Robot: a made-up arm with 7 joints. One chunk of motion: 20 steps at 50 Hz.
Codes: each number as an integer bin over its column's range. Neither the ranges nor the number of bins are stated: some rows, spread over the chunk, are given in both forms.
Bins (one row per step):
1: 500 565 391 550 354 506 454
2: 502 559 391 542 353 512 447
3: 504 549 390 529 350 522 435
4: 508 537 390 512 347 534 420
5: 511 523 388 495 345 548 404
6: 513 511 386 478 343 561 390
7: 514 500 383 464 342 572 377
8: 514 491 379 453 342 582 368
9: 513 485 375 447 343 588 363
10: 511 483 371 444 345 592 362
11: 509 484 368 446 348 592 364
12: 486 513 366 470 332 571 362
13: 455 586 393 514 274 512 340
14: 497 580 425 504 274 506 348
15: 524 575 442 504 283 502 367
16: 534 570 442 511 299 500 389
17: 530 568 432 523 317 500 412
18: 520 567 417 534 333 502 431
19: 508 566 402 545 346 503 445
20: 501 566 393 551 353 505 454
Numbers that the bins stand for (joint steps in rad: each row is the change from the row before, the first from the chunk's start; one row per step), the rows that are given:
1: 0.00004 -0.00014 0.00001 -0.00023 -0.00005 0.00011 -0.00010
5: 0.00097 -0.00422 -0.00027 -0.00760 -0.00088 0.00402 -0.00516
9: 0.00114 -0.00791 -0.00147 -0.01404 -0.00107 0.00774 -0.00930
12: -0.00114 -0.00519 -0.00229 -0.01096 -0.00209 0.00616 -0.00940
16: 0.00290 0.00035 0.00470 -0.00546 -0.00517 -0.00045 -0.00667
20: 0.00013 -0.00004 0.00019 -0.00009 -0.00014 0.00001 -0.00010
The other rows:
2: 0.00021 -0.00072 0.00001 -0.00130 -0.00014 0.00066 -0.00081
3: 0.00038 -0.00169 -0.00008 -0.00304 -0.00042 0.00159 -0.00202
4: 0.00071 -0.00286 -0.00008 -0.00532 -0.00070 0.00271 -0.00354
6: 0.00114 -0.00538 -0.00045 -0.00988 -0.00107 0.00523 -0.00657
7: 0.00122 -0.00645 -0.00073 -0.01176 -0.00116 0.00625 -0.00788
8: 0.00122 -0.00733 -0.00110 -0.01324 -0.00116 0.00718 -0.00879
10: 0.00097 -0.00810 -0.00183 -0.01444 -0.00088 0.00811 -0.00940
11: 0.00080 -0.00801 -0.00211 -0.01418 -0.00060 0.00811 -0.00920
13: -0.00374 0.00190 0.00019 -0.00506 -0.00749 0.00066 -0.01163
14: -0.00021 0.00132 0.00314 -0.00640 -0.00749 0.00011 -0.01082
15: 0.00206 0.00083 0.00470 -0.00640 -0.00665 -0.00027 -0.00890
17: 0.00256 0.00015 0.00378 -0.00385 -0.00349 -0.00045 -0.00435
18: 0.00172 0.00005 0.00240 -0.00237 -0.00200 -0.00027 -0.00243
19: 0.00071 -0.00004 0.00102 -0.00090 -0.00079 -0.00017 -0.00101

